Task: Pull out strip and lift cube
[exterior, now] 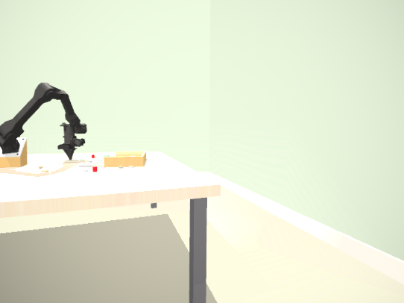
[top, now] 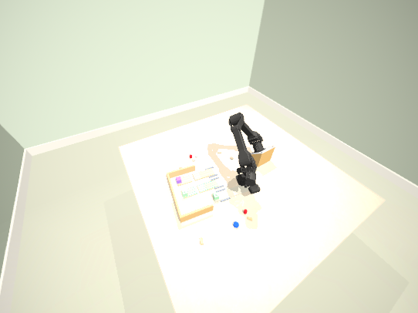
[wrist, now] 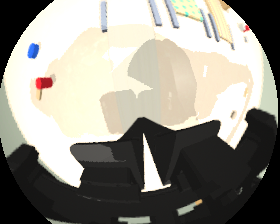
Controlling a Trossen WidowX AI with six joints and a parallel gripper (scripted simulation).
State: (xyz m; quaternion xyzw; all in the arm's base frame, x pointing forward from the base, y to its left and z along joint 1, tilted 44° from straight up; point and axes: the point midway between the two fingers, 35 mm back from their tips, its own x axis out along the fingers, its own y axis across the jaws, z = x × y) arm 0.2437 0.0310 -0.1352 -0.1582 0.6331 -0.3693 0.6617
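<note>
The teal-dotted strip is 180 mm ahead of my gripper tip and 160 mm to the right of it.
</note>
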